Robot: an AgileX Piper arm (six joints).
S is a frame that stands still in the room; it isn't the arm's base.
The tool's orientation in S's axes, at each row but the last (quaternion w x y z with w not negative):
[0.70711 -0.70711 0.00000 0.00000]
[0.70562 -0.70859 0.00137 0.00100]
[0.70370 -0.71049 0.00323 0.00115]
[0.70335 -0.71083 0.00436 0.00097]
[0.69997 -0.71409 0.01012 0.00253]
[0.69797 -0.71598 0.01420 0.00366]
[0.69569 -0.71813 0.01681 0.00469]
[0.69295 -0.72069 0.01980 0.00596]
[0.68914 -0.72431 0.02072 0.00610]
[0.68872 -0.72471 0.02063 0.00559]
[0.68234 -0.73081 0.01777 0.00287]
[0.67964 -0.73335 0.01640 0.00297]
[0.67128 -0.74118 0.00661 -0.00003]
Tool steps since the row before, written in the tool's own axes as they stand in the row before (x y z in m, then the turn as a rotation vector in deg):
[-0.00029 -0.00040 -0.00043 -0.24 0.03 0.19]
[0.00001 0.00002 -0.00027 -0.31 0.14 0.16]
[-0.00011 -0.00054 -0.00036 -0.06 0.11 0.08]
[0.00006 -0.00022 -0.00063 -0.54 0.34 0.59]
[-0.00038 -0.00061 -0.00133 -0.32 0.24 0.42]
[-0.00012 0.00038 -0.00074 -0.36 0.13 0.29]
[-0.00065 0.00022 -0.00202 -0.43 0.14 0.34]
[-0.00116 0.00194 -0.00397 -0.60 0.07 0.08]
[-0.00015 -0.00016 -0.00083 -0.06 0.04 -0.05]
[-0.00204 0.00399 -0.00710 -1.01 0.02 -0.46]
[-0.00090 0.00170 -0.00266 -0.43 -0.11 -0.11]
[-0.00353 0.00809 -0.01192 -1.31 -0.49 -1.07]
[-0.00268 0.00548 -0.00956 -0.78 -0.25 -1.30]
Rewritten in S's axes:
[-0.00029 -0.00043 0.00040 -0.24 0.19 -0.03]
[0.00001 -0.00027 -0.00002 -0.31 0.16 -0.14]
[-0.00011 -0.00035 0.00054 -0.06 0.08 -0.11]
[0.00006 -0.00063 0.00023 -0.54 0.59 -0.34]
[-0.00038 -0.00131 0.00064 -0.32 0.42 -0.24]
[-0.00014 -0.00075 -0.00036 -0.36 0.29 -0.13]
[-0.00069 -0.00201 -0.00014 -0.43 0.34 -0.14]
[-0.00131 -0.00402 -0.00174 -0.60 0.09 -0.05]
[-0.00016 -0.00082 0.00021 -0.06 -0.05 -0.04]
[-0.00233 -0.00725 -0.00354 -1.02 -0.44 0.04]
[-0.00100 -0.00275 -0.00149 -0.43 -0.09 0.13]
[-0.00397 -0.01242 -0.00706 -1.31 -1.00 0.60]
[-0.00282 -0.01003 -0.00449 -0.79 -1.26 0.38]

